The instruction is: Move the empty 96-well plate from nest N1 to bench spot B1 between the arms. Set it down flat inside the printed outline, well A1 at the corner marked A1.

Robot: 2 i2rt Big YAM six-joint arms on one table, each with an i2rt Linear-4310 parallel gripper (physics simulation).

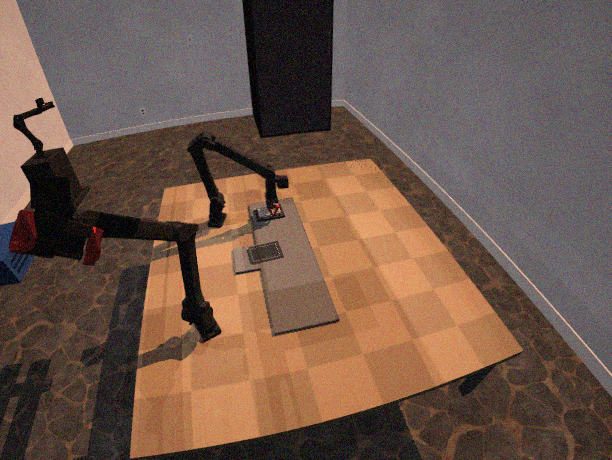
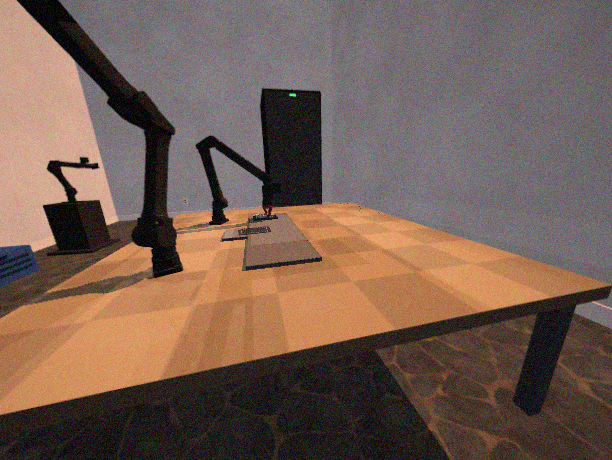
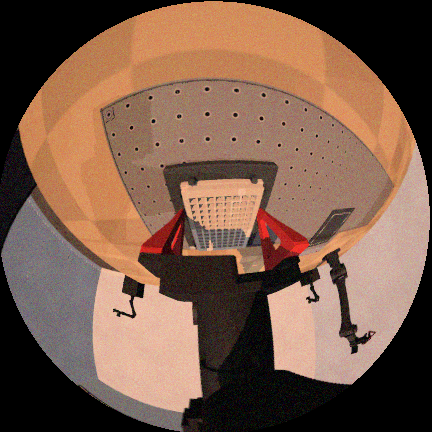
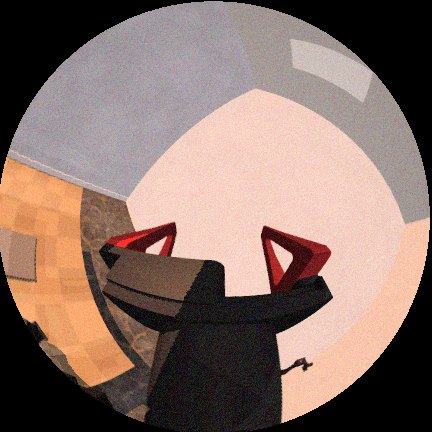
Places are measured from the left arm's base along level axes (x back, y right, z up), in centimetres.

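Where they show: left gripper, fingertip midpoint: (image 1: 272, 210) (image 2: 268, 215) (image 3: 221, 211); right gripper, fingertip midpoint: (image 1: 68, 249) (image 4: 218, 228); left arm's base at its link origin: (image 1: 217, 220) (image 2: 219, 222); right arm's base at its link origin: (image 1: 207, 327) (image 2: 167, 268) (image 3: 330, 253).
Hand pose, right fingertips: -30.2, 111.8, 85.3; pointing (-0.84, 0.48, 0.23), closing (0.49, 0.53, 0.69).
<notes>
Each offset is from my right fingertips to the top centre of the thing, as dx, dy, dz. Level surfaces: height alone.
The pale 96-well plate {+0.2, -119.6, -81.4} (image 3: 222, 205) (image 1: 267, 213) (image 2: 262, 216) lies flat in the dark grey nest N1 {+0.2, -119.5, -81.9} (image 3: 219, 169) at the far end of the grey perforated board {dz -84.0} (image 1: 296, 287) (image 2: 276, 249) (image 3: 241, 120). My left gripper (image 3: 221, 211) (image 1: 273, 208) (image 2: 267, 210) is open and points down over the plate, with one red finger on each long side. The printed B1 outline (image 1: 265, 245) (image 2: 254, 227) (image 3: 322, 241) is a dark rectangle on a lighter pad beside the board, with nothing in it. My right gripper (image 4: 218, 228) (image 1: 56, 237) is open and empty. It hangs off the table's left side and faces the wall.
A tall black cabinet (image 1: 289, 64) (image 2: 291, 143) stands behind the table. A small arm on a black pedestal (image 2: 76, 224) and a blue box (image 1: 8, 257) (image 2: 14, 265) stand on the floor at the left. The right arm's base (image 1: 199, 317) stands on the table.
</notes>
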